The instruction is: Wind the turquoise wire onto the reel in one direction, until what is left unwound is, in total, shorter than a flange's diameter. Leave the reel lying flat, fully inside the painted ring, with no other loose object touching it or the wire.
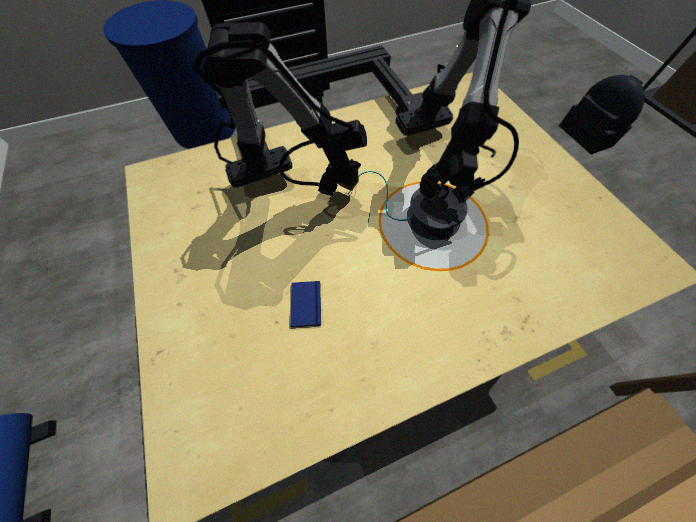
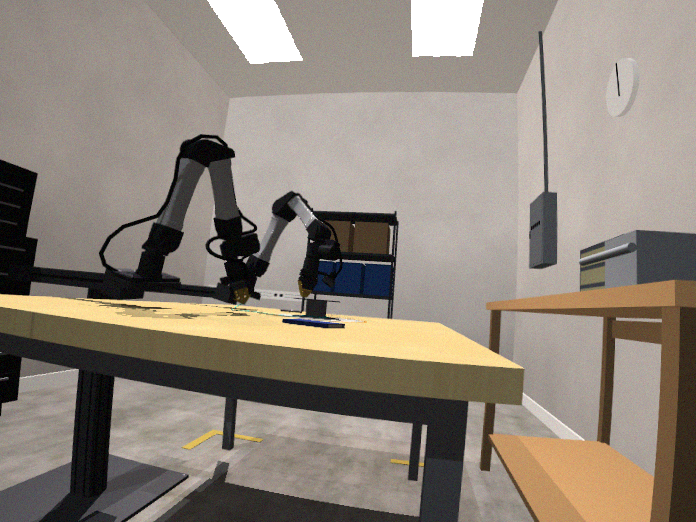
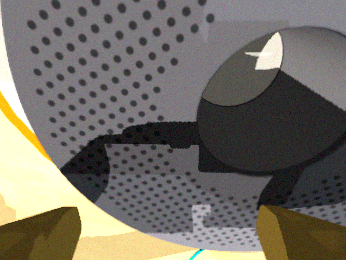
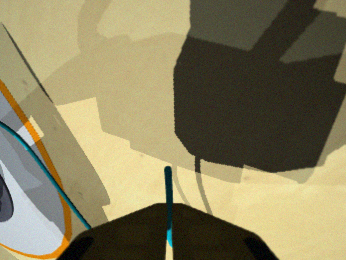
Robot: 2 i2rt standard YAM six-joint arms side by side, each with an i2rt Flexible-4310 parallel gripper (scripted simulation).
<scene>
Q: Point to a dark grey reel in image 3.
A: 115,101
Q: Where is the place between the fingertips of the right gripper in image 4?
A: At 169,212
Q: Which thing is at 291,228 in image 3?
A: The left gripper.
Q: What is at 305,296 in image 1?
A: A blue notebook.
</scene>
